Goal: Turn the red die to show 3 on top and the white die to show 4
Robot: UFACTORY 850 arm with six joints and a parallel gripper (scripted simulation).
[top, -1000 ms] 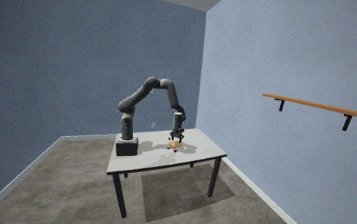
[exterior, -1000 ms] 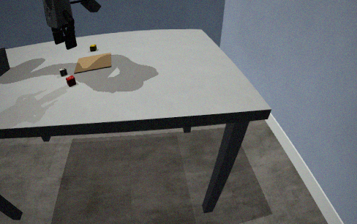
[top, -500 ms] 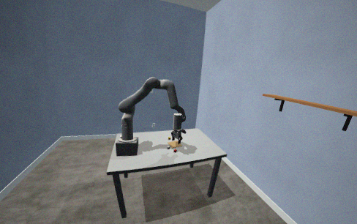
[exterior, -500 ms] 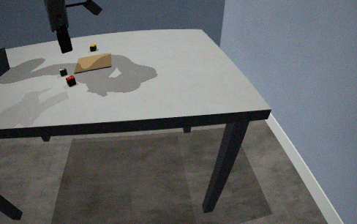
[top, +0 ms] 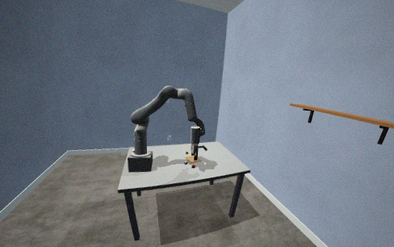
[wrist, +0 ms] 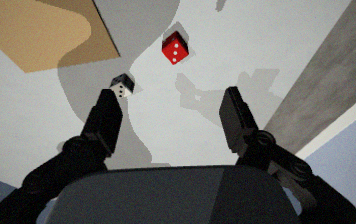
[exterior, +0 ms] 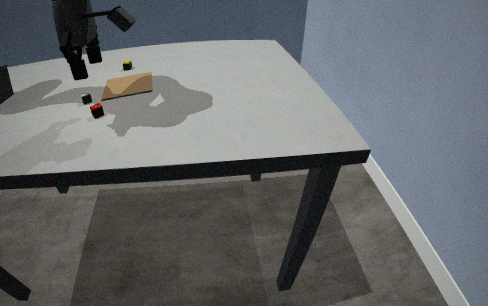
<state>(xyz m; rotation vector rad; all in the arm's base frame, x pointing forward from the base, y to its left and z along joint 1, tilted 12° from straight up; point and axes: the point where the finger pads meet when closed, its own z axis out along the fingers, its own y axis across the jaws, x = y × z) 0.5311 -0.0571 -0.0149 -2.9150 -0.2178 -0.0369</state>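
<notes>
Right now the red die is 1 cm to the right of my hand and 11 cm below it. Also, from my hand: tan mat: 1 cm ahead, 16 cm to the left, 12 cm below; white die: 7 cm behind, 6 cm to the left, 11 cm below; yellow die: 4 cm behind, 29 cm to the left, 11 cm below.
</notes>
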